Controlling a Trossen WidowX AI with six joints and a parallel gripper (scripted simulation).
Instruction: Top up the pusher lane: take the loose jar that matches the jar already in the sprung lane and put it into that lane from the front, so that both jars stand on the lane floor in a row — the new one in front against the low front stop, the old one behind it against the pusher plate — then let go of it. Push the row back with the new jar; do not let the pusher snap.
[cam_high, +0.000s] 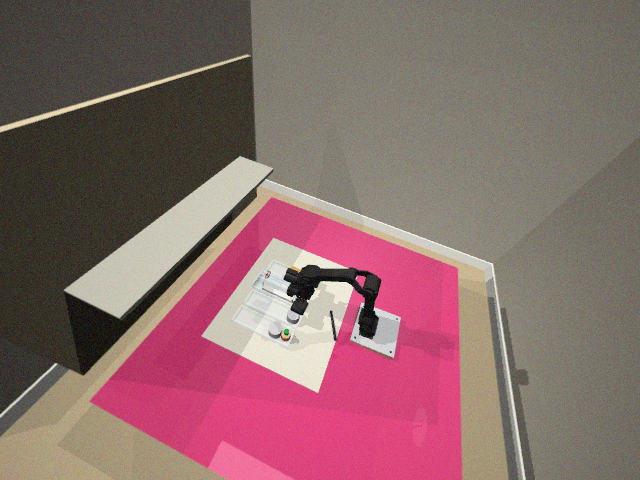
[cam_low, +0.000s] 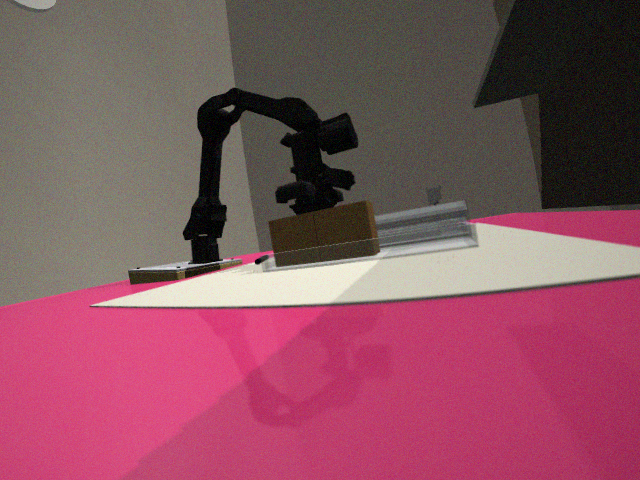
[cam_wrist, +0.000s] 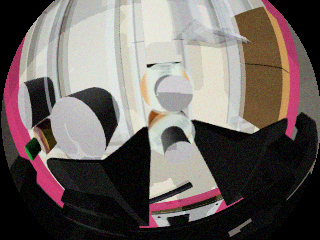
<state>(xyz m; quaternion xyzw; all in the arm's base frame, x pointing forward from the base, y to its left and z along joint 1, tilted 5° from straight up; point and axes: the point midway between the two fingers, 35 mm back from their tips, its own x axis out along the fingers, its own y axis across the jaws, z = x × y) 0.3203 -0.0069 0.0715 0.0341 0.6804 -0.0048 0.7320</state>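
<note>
My gripper tip is now 14 cm short of the lane rack, 3 cm to the left of it and 1 cm above it. Also, from my gripper tip: black stick (17 cm behind, 3 cm to the left, 3 cm below).
</note>
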